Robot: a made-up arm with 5 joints.
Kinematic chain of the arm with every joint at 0, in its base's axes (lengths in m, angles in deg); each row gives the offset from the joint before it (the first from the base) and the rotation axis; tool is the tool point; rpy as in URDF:
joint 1: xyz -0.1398 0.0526 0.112 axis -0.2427 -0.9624 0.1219
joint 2: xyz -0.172 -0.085 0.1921 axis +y
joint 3: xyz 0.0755 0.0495 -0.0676 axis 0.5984 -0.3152 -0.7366
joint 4: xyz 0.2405 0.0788 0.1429 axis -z
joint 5: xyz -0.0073 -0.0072 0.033 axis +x
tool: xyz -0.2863 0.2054 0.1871 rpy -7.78 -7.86 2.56
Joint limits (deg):
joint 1: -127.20..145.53
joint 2: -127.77..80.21
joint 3: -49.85..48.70
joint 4: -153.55..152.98
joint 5: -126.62..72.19
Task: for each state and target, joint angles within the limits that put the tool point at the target. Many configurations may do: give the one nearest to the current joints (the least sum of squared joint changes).
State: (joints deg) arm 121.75 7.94 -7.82 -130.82 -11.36
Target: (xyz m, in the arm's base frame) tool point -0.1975 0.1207 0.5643
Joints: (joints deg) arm 85.78 33.13 -19.12 -153.55 -5.03
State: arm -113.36 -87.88 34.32 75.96 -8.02
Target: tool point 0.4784 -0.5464 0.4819
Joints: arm -123.10 -106.03 48.70 100.45 4.56
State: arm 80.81 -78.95 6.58 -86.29 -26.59
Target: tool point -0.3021 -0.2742 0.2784
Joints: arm 49.19 -74.33 42.60 -113.68 -63.16
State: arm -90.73 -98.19 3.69 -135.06 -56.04
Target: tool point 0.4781 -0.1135 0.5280
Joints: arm -63.83 -76.18 -49.85 -153.55 -41.14
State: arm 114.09 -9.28 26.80 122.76 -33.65
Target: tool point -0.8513 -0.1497 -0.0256
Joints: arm 144.92 -13.47 43.22 132.82 -34.27
